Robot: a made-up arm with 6 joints. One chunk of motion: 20 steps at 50 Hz.
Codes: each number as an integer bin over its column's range. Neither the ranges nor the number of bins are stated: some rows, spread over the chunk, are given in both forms.
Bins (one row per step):
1: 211 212 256 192 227 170
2: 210 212 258 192 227 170
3: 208 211 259 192 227 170
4: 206 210 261 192 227 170
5: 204 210 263 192 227 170
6: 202 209 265 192 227 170
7: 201 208 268 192 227 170
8: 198 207 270 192 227 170
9: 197 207 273 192 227 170
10: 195 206 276 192 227 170
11: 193 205 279 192 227 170
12: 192 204 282 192 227 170
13: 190 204 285 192 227 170
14: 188 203 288 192 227 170
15: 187 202 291 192 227 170
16: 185 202 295 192 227 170
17: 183 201 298 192 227 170
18: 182 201 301 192 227 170
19: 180 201 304 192 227 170
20: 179 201 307 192 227 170
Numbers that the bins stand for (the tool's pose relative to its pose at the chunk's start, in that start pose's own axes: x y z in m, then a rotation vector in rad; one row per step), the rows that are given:
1: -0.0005 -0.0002 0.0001 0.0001 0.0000 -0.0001
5: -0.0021 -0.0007 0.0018 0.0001 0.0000 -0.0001
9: -0.0037 -0.0014 0.0041 0.0001 0.0000 -0.0001
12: -0.0049 -0.0021 0.0062 0.0001 0.0000 -0.0001
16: -0.0066 -0.0026 0.0093 0.0001 0.0000 -0.0001
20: -0.0080 -0.0028 0.0121 0.0001 0.0000 -0.0001
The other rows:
2: -0.0007 -0.0002 0.0006 0.0001 0.0000 -0.0001
3: -0.0012 -0.0005 0.0008 0.0001 0.0000 -0.0001
4: -0.0016 -0.0007 0.0013 0.0001 0.0000 -0.0001
6: -0.0026 -0.0009 0.0022 0.0001 0.0000 -0.0001
7: -0.0028 -0.0012 0.0029 0.0001 0.0000 -0.0001
8: -0.0035 -0.0014 0.0034 0.0001 0.0000 -0.0001
10: -0.0042 -0.0016 0.0048 0.0001 0.0000 -0.0001
11: -0.0047 -0.0019 0.0055 0.0001 0.0000 -0.0001
13: -0.0054 -0.0021 0.0069 0.0001 0.0000 -0.0001
14: -0.0059 -0.0023 0.0076 0.0001 0.0000 -0.0001
15: -0.0061 -0.0026 0.0083 0.0001 0.0000 -0.0001
17: -0.0070 -0.0028 0.0100 0.0001 0.0000 -0.0001
18: -0.0073 -0.0028 0.0107 0.0001 0.0000 -0.0001
19: -0.0077 -0.0028 0.0114 0.0001 0.0000 -0.0001

